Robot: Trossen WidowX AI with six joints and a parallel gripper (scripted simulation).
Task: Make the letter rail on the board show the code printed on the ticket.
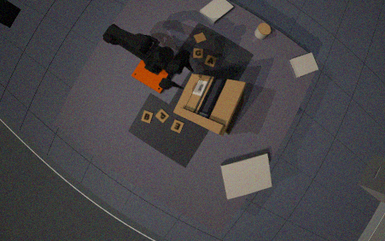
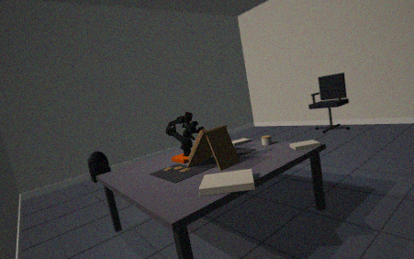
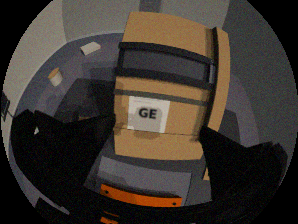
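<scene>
Right now my gripper tip is 60 mm short of the white ticket, 10 mm to the right of it and 90 mm above it. From my gripper tip the other things lie so: small cup: 230 mm ahead, 520 mm to the left, 150 mm below; then white slab: 520 mm ahead, 290 mm to the right, 160 mm below; then dark mat: 10 mm behind, 10 mm to the right, 180 mm below.
</scene>
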